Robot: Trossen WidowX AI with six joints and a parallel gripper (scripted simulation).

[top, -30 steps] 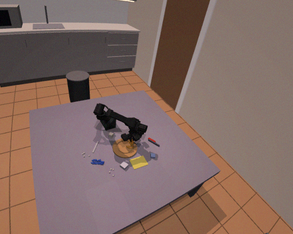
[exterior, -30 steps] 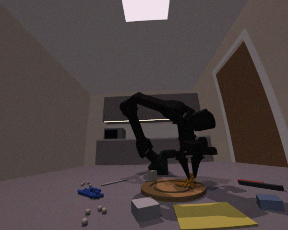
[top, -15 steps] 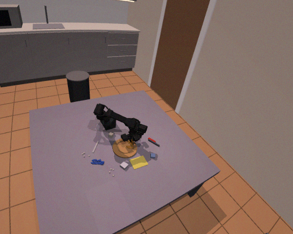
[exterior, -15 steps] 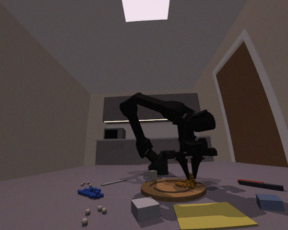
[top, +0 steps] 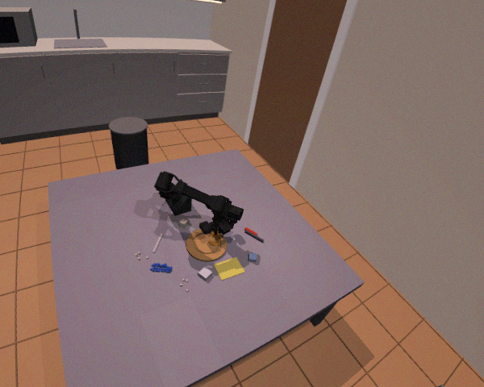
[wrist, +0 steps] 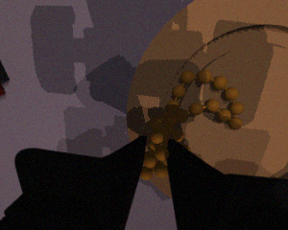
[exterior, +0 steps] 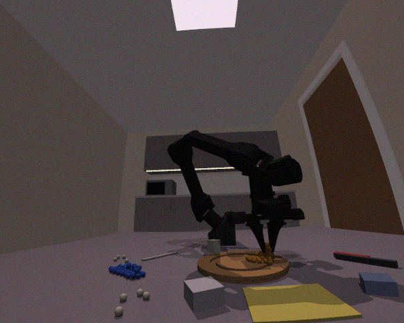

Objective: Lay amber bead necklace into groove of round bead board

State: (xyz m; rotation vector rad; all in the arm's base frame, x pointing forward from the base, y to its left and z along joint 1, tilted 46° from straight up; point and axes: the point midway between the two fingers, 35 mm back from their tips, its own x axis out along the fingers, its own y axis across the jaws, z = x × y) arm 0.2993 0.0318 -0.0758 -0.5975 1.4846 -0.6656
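The round wooden bead board lies 7 cm to the right of my gripper tip, 2 cm ahead of it and 1 cm below it. Round my gripper tip: blue block (20 cm ahead, 8 cm to the left, 1 cm below); then red-and-black tool (17 cm to the left, 7 cm ahead, 1 cm below); then yellow pad (19 cm ahead, 5 cm to the right, 2 cm below).
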